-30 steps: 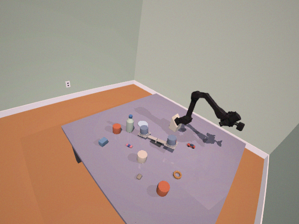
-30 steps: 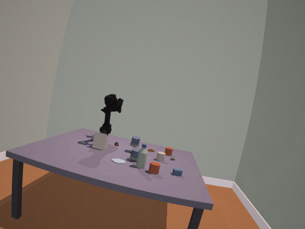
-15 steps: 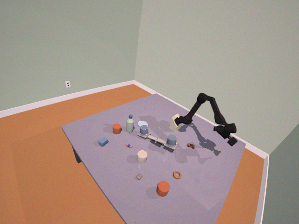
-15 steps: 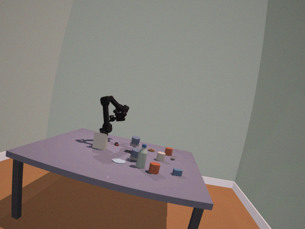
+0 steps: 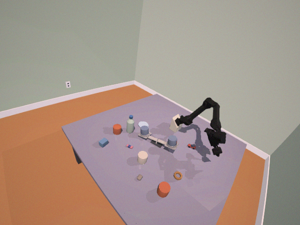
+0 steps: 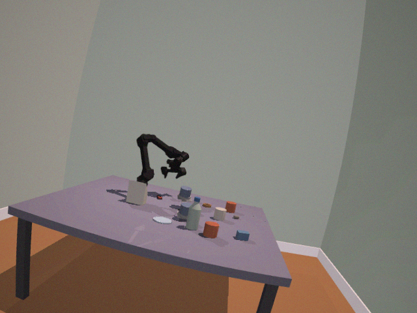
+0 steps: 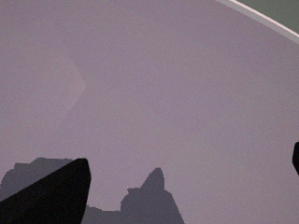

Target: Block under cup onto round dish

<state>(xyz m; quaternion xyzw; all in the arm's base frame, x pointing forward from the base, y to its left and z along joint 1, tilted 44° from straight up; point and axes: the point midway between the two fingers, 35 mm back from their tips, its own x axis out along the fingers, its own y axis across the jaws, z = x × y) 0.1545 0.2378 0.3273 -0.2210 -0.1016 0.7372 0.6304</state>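
My gripper tip is 600 mm to the left of the blue-grey cup, 150 mm short of it and 60 mm above it. From my gripper tip the other things lie so: cream cylinder: 420 mm to the right, 350 mm ahead, 90 mm below; then pale green block: 580 mm to the right, 150 mm ahead, 80 mm below; then red toy car: 190 mm to the right, 110 mm below, 40 mm behind.
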